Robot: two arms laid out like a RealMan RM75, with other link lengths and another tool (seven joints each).
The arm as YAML. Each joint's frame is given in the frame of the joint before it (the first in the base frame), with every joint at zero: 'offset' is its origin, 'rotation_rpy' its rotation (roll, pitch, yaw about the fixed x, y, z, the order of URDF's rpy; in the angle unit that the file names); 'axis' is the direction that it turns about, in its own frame. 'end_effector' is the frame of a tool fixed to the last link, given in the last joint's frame.
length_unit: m
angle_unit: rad
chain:
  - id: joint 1
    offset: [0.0, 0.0, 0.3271]
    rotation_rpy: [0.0, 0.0, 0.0]
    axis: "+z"
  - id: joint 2
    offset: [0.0, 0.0, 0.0]
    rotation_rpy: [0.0, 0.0, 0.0]
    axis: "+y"
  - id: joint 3
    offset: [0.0, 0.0, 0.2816]
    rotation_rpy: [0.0, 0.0, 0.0]
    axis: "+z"
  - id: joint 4
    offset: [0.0, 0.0, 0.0]
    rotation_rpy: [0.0, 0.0, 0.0]
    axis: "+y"
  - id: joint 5
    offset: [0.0, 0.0, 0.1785]
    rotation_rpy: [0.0, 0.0, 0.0]
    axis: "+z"
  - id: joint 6
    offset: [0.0, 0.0, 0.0]
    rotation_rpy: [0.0, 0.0, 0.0]
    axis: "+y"
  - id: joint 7
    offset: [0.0, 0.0, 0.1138]
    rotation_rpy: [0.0, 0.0, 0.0]
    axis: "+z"
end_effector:
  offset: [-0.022, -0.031, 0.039]
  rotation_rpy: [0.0, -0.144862, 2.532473]
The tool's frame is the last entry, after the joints.
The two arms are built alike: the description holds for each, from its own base.
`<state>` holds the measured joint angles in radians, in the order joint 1, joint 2, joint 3, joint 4, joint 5, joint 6, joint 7, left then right.
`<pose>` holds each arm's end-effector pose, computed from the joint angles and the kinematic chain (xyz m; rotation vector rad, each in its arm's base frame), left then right.
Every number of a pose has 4 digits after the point. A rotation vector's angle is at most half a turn.
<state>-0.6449 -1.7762 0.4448 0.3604 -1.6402 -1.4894 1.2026 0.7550 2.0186 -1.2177 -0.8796 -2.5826 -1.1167 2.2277</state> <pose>-0.2817 0.4136 0.2120 -1.4305 1.1367 0.1620 0.2407 0.4492 0.0872 -0.0346 2.5107 0.5580</pose>
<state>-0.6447 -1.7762 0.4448 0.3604 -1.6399 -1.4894 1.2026 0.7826 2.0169 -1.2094 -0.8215 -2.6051 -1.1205 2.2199</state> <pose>-0.2818 0.4136 0.2120 -1.4308 1.1367 0.1622 0.2448 0.4494 0.0816 -0.0286 2.4946 0.5075</pose>
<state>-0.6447 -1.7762 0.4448 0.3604 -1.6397 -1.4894 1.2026 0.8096 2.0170 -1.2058 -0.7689 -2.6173 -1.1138 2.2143</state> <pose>-0.2819 0.4136 0.2120 -1.4310 1.1369 0.1622 0.2458 0.4505 0.0757 -0.0282 2.4857 0.4729</pose>
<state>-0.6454 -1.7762 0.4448 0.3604 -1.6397 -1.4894 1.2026 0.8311 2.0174 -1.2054 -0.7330 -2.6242 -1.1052 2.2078</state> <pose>-0.2816 0.4138 0.2120 -1.4306 1.1373 0.1617 0.2445 0.4521 0.0716 -0.0379 2.4792 0.4535</pose>
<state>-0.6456 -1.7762 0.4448 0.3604 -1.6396 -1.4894 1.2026 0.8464 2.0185 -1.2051 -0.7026 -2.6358 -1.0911 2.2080</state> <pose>-0.2815 0.4138 0.2119 -1.4305 1.1375 0.1616 0.2450 0.4534 0.0686 -0.0396 2.4680 0.4445</pose>
